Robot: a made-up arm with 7 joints. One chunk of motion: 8 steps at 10 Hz.
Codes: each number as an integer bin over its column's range. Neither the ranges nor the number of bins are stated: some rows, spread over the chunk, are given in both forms.
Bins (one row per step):
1: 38 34 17 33 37 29 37
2: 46 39 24 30 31 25 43
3: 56 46 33 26 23 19 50
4: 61 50 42 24 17 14 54
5: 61 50 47 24 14 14 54
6: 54 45 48 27 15 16 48
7: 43 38 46 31 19 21 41
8: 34 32 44 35 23 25 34
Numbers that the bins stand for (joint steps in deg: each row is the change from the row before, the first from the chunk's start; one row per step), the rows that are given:
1: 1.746 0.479 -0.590 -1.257 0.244 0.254 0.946
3: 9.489 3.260 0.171 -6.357 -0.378 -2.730 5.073
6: 8.629 3.029 0.886 -5.629 -0.733 -3.625 4.438
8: 0.025 0.016 0.695 0.200 -0.378 -0.940 -0.006
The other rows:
2: 5.187 1.638 -0.257 -3.443 -0.022 -0.940 2.851
4: 11.640 4.187 0.600 -7.814 -0.644 -4.222 6.343
5: 11.640 4.187 0.838 -7.814 -0.778 -4.222 6.343
7: 3.897 1.406 0.790 -2.714 -0.556 -2.133 2.216

